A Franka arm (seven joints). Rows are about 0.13 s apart.
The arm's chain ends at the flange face. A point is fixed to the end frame.
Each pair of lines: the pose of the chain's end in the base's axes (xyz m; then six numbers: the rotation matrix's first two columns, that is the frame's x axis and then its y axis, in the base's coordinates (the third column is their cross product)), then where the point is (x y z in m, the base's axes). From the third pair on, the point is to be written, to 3 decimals.
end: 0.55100 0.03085 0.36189 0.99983 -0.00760 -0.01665 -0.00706 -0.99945 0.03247
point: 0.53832 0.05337 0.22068
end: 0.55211 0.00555 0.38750 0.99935 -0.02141 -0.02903 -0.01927 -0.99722 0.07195
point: 0.53785 0.02267 0.24569
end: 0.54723 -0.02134 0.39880 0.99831 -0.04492 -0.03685 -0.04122 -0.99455 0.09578
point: 0.532 -0.007 0.257
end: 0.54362 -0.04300 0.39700 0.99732 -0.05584 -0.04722 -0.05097 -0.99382 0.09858
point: 0.527 -0.029 0.255
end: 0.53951 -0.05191 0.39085 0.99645 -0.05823 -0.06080 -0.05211 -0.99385 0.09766
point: 0.521 -0.038 0.249
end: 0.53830 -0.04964 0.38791 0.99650 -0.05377 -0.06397 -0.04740 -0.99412 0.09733
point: 0.519 -0.035 0.246
